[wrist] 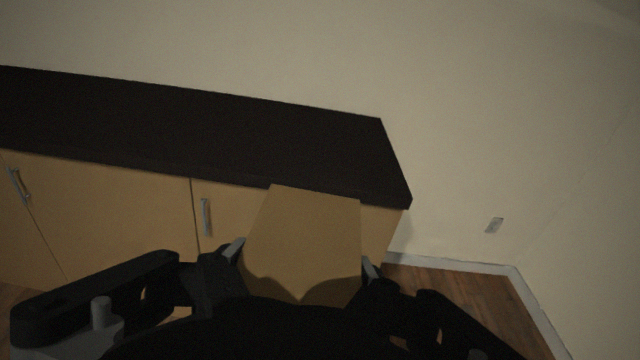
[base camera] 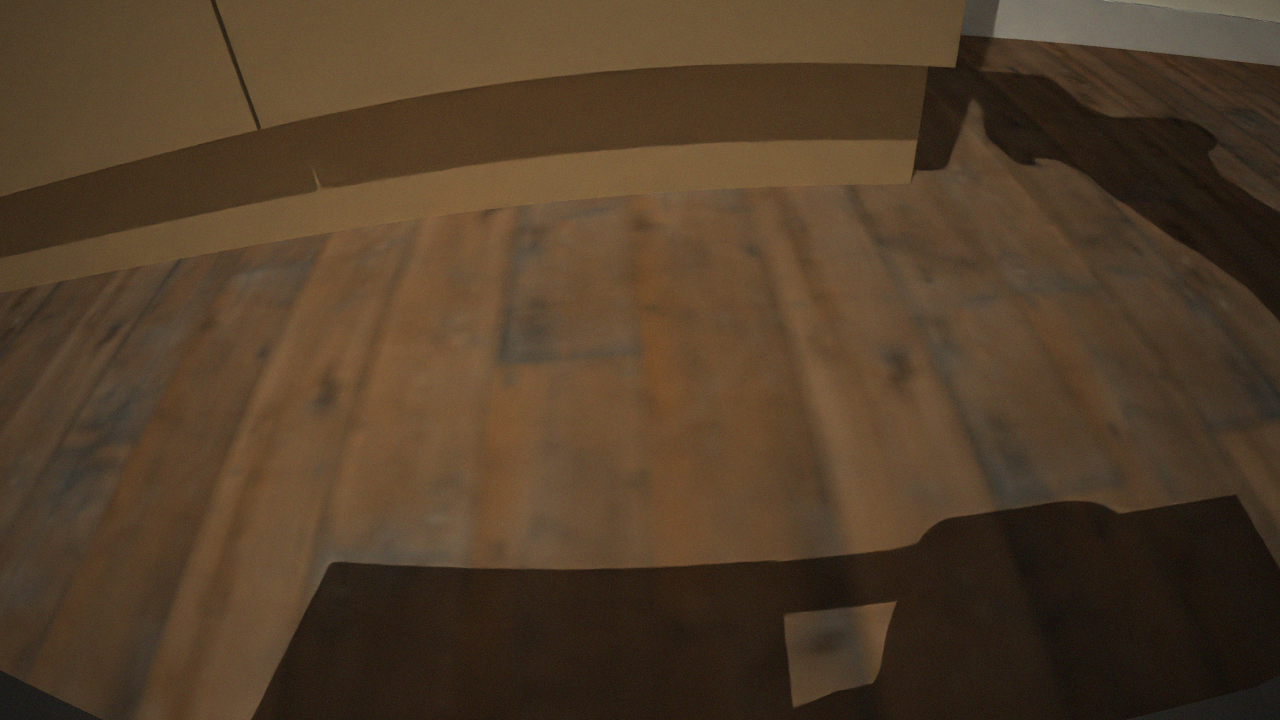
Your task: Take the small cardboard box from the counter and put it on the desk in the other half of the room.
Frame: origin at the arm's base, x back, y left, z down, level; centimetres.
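Where they show: gripper, between the fingertips: (wrist: 300,262).
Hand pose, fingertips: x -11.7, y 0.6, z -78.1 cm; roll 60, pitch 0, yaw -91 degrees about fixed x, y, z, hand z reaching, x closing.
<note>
Things, the pixels of their centre, and the offset from my fingertips. "spot": a spot on its surface instead. Level surfaces: height alone.
- small cardboard box, middle of its body: (wrist: 300,269) dz +0.3, dx +0.2, dy -0.1 cm
- dark counter top, height of its surface: dz +26.7 cm
- white baseboard, a spot on its surface: (base camera: 1118,26) spot: dz +113.3, dx -111.7, dy -89.3 cm
- Wooden floor, height of its surface: dz +117.7 cm
The small cardboard box (wrist: 307,240) is held between the two fingertips of my gripper (wrist: 300,262) in the wrist view, with shadow over its near part. My gripper is shut on it. The box is in front of the counter's cabinet doors, apart from the dark counter top (wrist: 200,130), which lies beyond it. The counter's tan lower front (base camera: 581,107) crosses the top of the base camera view. The desk does not show in either view.
A pale wall (wrist: 475,125) rises behind the counter. A white baseboard (wrist: 450,262) (base camera: 1118,26) runs along it, right of the counter's end. Wooden floor (base camera: 626,429) lies between the base and the cabinets, with dark shadows across it.
</note>
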